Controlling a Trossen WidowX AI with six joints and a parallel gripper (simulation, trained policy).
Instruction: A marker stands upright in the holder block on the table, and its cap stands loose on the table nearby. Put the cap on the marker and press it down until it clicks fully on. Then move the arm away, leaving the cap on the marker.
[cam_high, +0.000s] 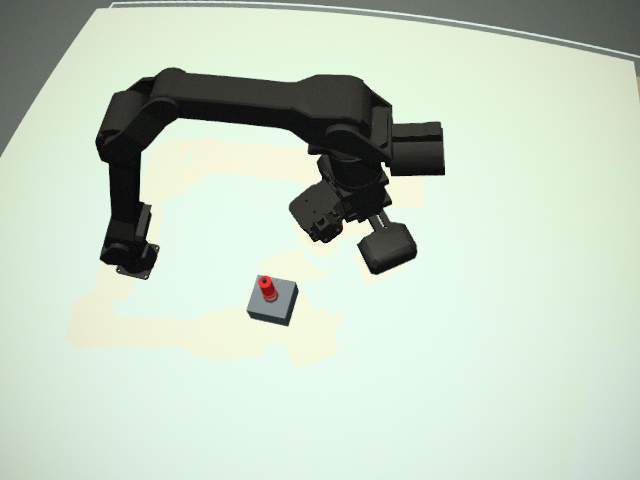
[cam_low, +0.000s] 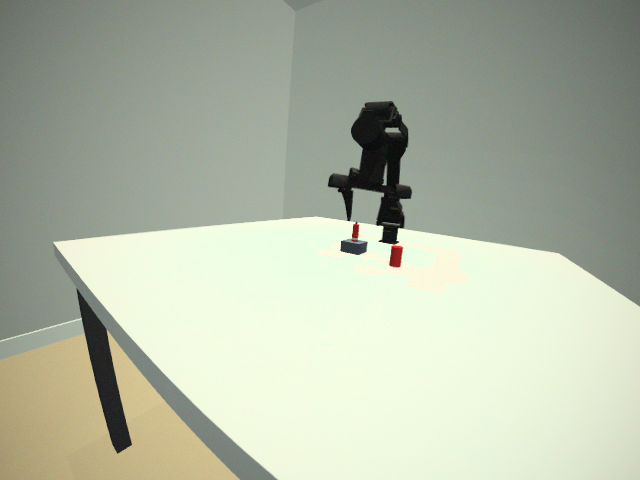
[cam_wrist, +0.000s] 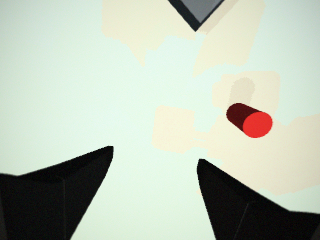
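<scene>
Now: the red cap 8 cm below my gripper tip, 8 cm behind it and 7 cm to the left of it. The rest, counted from my gripper tip: grey holder block (13 cm behind, 9 cm below, 8 cm to the right).
</scene>
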